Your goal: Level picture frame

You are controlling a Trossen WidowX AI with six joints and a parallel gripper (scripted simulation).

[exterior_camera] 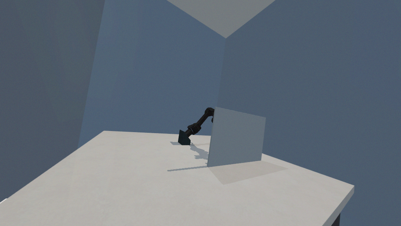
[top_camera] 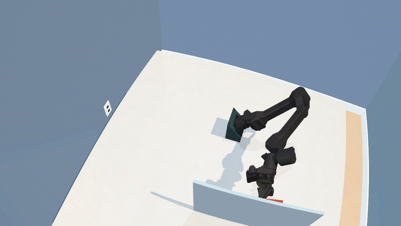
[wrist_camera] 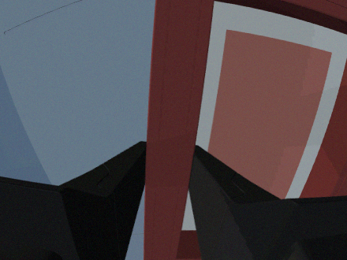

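Now: gripper tip 1 cm short of the picture frame, 1 cm to the right of it and 5 cm above it. Also, from my gripper tip: wall panel 2 cm ahead, 7 cm below.
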